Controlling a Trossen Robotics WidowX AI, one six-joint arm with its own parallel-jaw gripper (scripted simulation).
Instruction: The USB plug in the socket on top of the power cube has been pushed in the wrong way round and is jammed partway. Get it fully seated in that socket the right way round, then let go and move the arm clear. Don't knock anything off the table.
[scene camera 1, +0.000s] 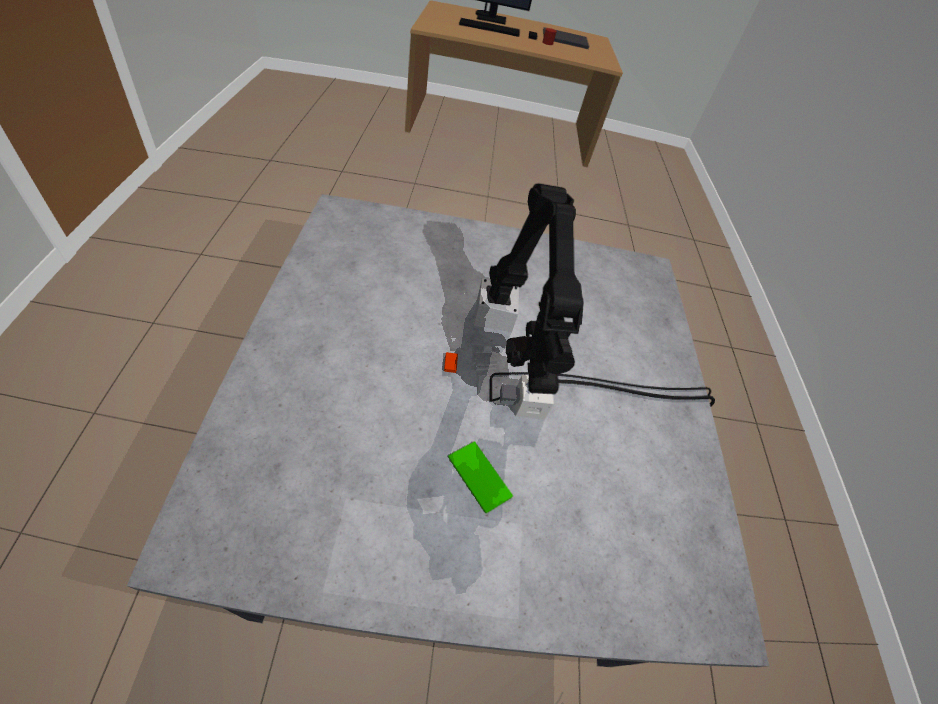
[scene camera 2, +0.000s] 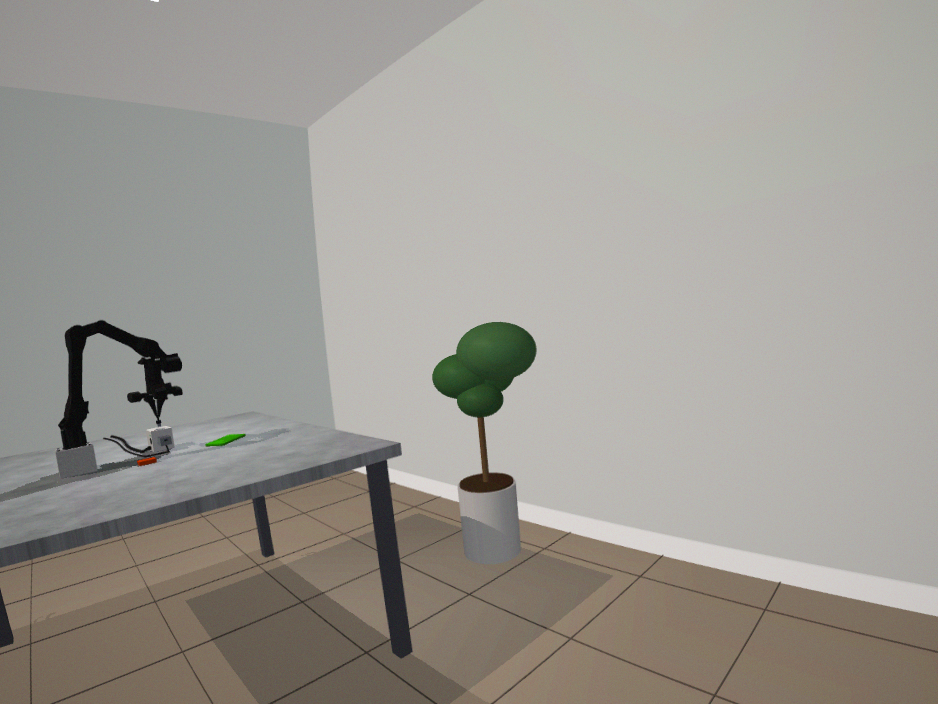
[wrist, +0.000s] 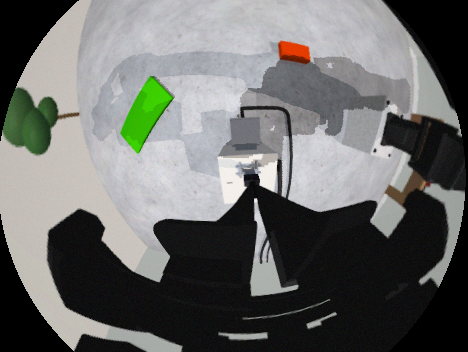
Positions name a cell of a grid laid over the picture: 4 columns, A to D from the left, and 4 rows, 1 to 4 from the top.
gripper: scene camera 1 C3; scene camera 2 A3; wrist C3
